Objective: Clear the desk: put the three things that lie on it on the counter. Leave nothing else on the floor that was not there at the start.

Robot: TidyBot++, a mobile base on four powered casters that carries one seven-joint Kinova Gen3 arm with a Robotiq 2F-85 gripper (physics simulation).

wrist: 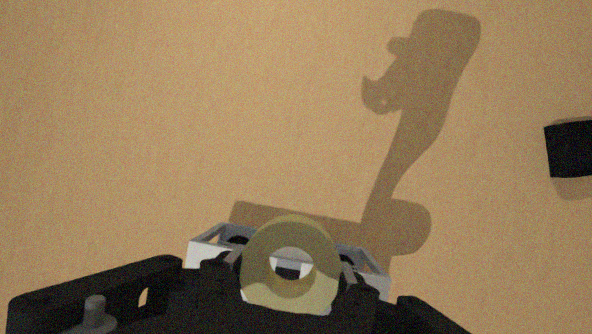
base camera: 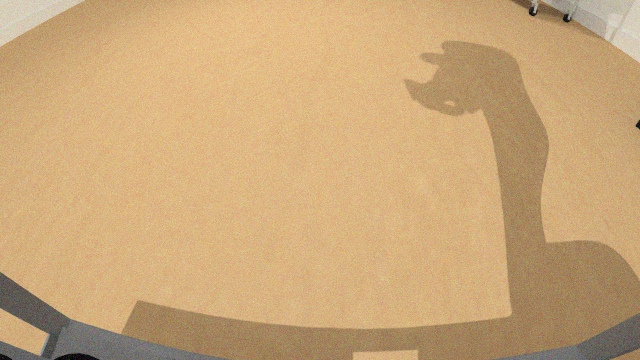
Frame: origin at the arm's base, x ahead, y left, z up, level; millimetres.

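Where they show: gripper, fingertip midpoint: (wrist: 290,270).
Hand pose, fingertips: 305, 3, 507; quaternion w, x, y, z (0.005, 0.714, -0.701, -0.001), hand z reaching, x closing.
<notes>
After its pixels a point has its place, as x, y, z.
My gripper (wrist: 290,270) @[305, 3, 507] is shut on a yellowish roll of tape (wrist: 291,232) @[331, 6, 532]. It holds the roll between its two fingers with the round hole facing the wrist camera. The roll is high above the floor, and parts of my own base show behind it and through its hole. The gripper itself does not show in the base camera view; the arm's shadow falls on the floor there. The desk, the counter and other things from the desk do not show in either view.
Wooden floor (base camera: 300,175) @[453, 44, -396] (wrist: 200,125) @[475, 423, -396] lies ahead of my base. A black block-like thing (wrist: 570,149) @[644, -1022, -394] is at the right of the wrist view. Thin legs with black casters (base camera: 533,11) @[1753, -1084, -368] (base camera: 567,17) @[1815, -1373, -365] stand at the top right, near a white wall. Another pale wall base is at the top left.
</notes>
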